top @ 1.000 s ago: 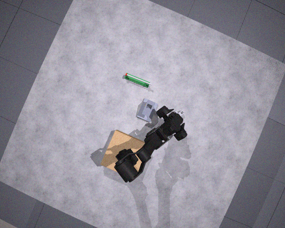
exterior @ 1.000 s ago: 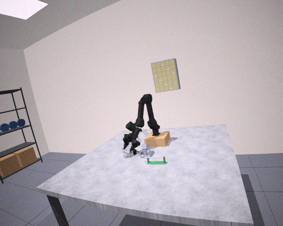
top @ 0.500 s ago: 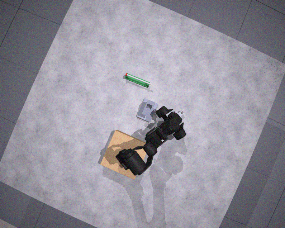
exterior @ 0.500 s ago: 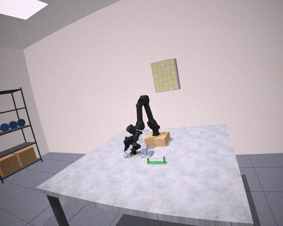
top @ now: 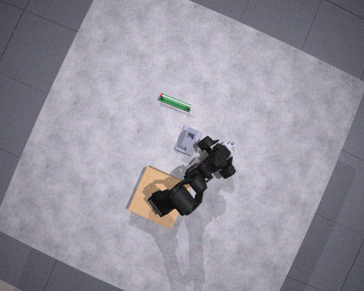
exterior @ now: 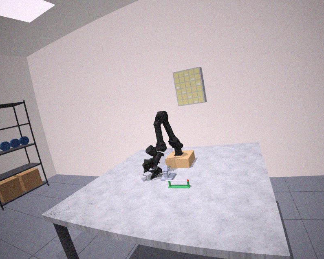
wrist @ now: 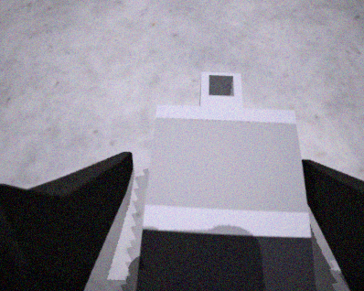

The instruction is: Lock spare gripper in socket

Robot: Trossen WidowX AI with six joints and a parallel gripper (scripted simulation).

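The socket mount lies 16 cm to the left of my gripper tip, 4 cm behind it and 4 cm above it. Round my gripper tip: green cradle: 29 cm to the left, 7 cm ahead, 1 cm above; then spare gripper: 1 cm behind, 1 cm above.
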